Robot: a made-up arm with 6 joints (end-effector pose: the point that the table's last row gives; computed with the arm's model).
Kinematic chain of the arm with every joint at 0, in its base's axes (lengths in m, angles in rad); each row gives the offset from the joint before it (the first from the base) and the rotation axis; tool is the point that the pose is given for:
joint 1: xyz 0 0 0.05 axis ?
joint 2: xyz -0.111 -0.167 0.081 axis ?
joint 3: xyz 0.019 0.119 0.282 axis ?
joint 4: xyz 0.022 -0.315 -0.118 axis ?
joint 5: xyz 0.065 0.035 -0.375 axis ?
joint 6: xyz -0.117 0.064 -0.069 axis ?
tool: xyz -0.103 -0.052 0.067
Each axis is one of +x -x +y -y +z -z.
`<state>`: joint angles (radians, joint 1 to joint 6).
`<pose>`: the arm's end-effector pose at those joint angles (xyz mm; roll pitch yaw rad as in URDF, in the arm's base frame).
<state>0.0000 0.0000 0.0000 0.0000 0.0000 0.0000</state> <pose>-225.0 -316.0 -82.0 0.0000 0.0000 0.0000</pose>
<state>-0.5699 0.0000 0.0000 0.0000 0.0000 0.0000</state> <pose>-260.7 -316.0 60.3 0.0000 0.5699 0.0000</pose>
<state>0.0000 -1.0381 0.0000 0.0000 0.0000 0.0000</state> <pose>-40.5 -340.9 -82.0 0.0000 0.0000 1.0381</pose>
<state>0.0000 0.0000 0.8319 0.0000 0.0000 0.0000</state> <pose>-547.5 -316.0 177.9 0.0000 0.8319 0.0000</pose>
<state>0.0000 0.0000 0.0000 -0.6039 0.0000 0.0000</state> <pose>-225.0 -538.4 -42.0 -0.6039 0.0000 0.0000</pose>
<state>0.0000 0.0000 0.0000 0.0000 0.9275 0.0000</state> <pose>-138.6 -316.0 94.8 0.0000 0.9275 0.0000</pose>
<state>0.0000 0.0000 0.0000 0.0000 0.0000 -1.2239</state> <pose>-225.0 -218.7 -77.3 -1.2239 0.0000 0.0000</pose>
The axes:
joint 1: -y
joint 2: -z
joint 3: +y
joint 4: +x
joint 5: +y
joint 6: +x

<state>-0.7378 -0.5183 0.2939 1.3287 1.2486 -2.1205</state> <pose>160.5 -149.9 430.2 0.3723 0.0607 1.9757</pose>
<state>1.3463 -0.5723 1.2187 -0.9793 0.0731 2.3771</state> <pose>-370.2 -906.4 -75.8 0.8452 -0.0711 0.1151</pose>
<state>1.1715 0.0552 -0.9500 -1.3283 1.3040 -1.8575</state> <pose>-90.1 -503.3 256.9 -1.2826 -0.3024 -1.5298</pose>
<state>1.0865 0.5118 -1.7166 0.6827 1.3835 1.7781</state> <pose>-232.4 -335.1 279.2 0.9467 -1.3135 0.8100</pose>
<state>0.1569 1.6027 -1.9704 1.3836 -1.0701 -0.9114</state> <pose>201.0 -306.0 462.4 2.5925 -0.2435 2.7566</pose>
